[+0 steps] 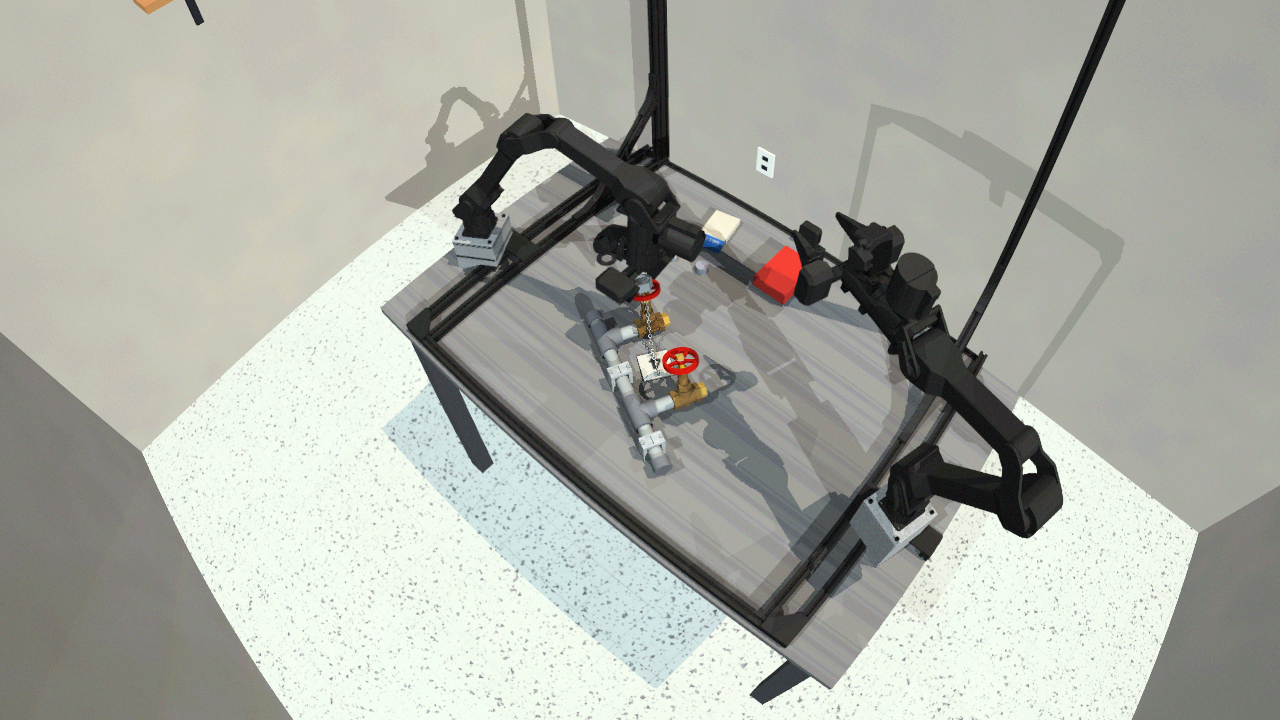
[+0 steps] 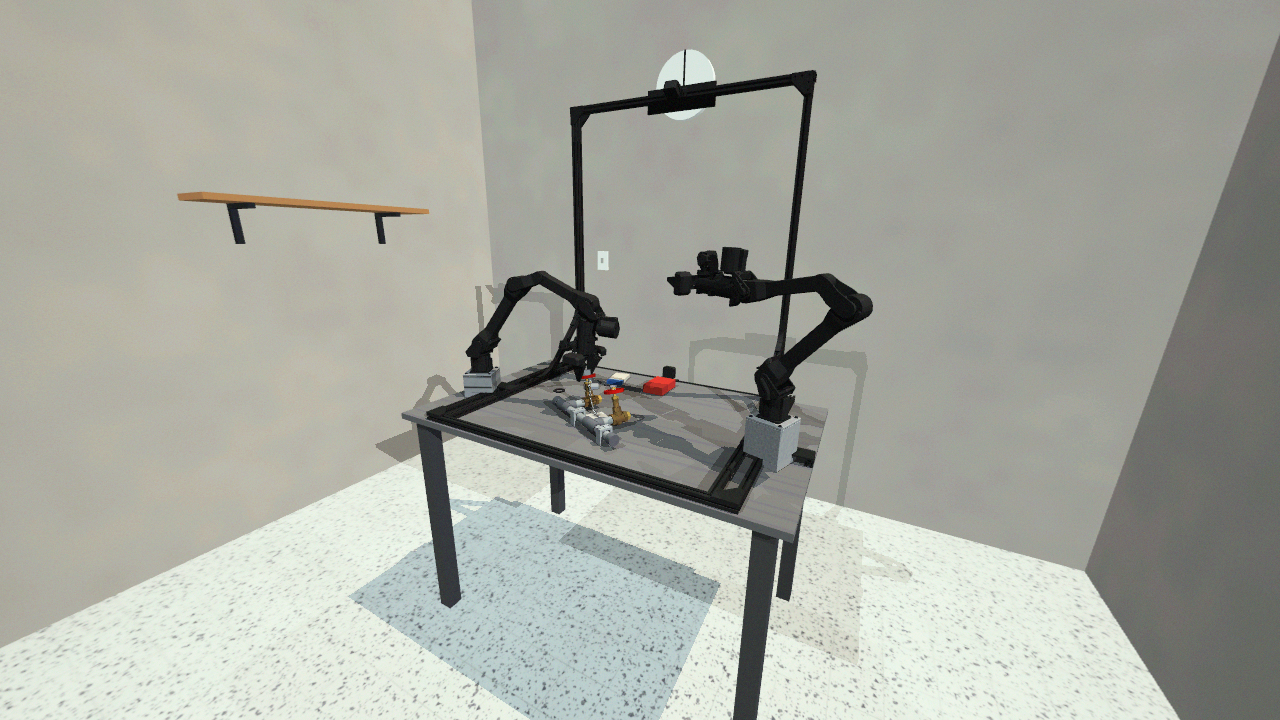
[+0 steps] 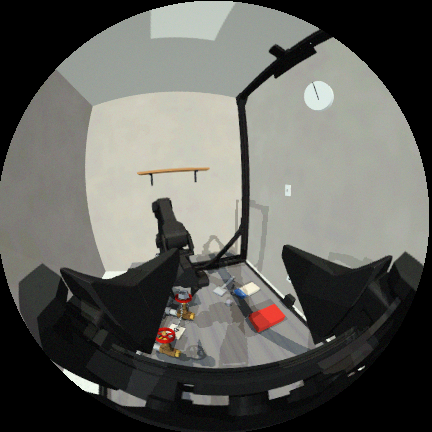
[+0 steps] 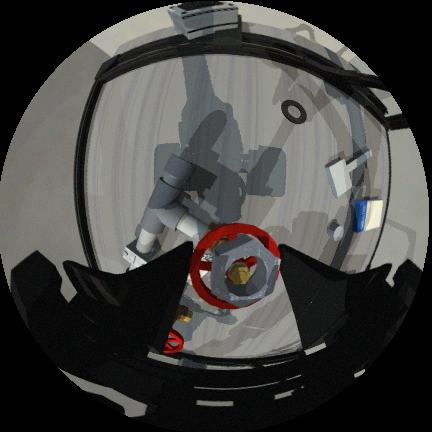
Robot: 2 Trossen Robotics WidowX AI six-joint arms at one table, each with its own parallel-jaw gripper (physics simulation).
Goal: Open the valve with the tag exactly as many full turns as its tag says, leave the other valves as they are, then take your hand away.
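Seen in the pictures: left gripper, fingertip midpoint: (image 1: 815, 222) (image 3: 231, 252); right gripper, fingertip midpoint: (image 1: 639, 290) (image 2: 583, 379) (image 3: 182, 297) (image 4: 236, 248); left arm's base at its link origin: (image 1: 901, 507) (image 2: 773, 417); right arm's base at its link origin: (image 1: 480, 227) (image 2: 481, 370).
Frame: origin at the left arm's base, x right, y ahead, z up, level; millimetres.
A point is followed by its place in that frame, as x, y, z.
Observation:
My right gripper (image 1: 646, 288) @(-148, 619, -21) (image 4: 236, 248) @(-148, 619, -21) is shut on the red handwheel (image 1: 657, 288) @(-124, 593, -2) (image 3: 183, 301) @(-135, 581, -2) (image 4: 199, 285) @(-163, 593, 0) of the back valve. A grey hex nut (image 4: 220, 272) @(-159, 617, 11) sits on top of that wheel, between the fingers. A chain hangs from this valve to a white tag (image 1: 653, 364) @(-178, 518, -114) (image 3: 176, 330) @(-168, 517, -114); its dark figure is small and hard to read. The other valve's red handwheel (image 1: 680, 372) @(-182, 414, -1) (image 2: 613, 391) @(-187, 418, -1) (image 3: 164, 341) @(-156, 412, -1) (image 4: 182, 341) @(-140, 456, -13) stands nearer the front on the same pipe, apart from both grippers. My left gripper (image 1: 819, 246) @(0, 350, 327) (image 3: 231, 252) @(0, 350, 327) is open and empty, raised above the table.
A grey pipe (image 1: 637, 404) @(-256, 435, -74) joins both valves. A red box (image 1: 778, 274) @(148, 566, -89) (image 3: 267, 318) @(168, 553, -89) lies at the back. A blue and cream block (image 1: 720, 225) @(130, 758, -104) (image 4: 370, 216) @(117, 747, -104), a grey T-shaped piece (image 4: 340, 177) @(-14, 754, -109), a small grey cylinder (image 1: 700, 268) @(20, 668, -101) (image 4: 336, 230) @(20, 676, -101) and a black ring (image 4: 299, 120) @(-115, 795, -116) also lie there.

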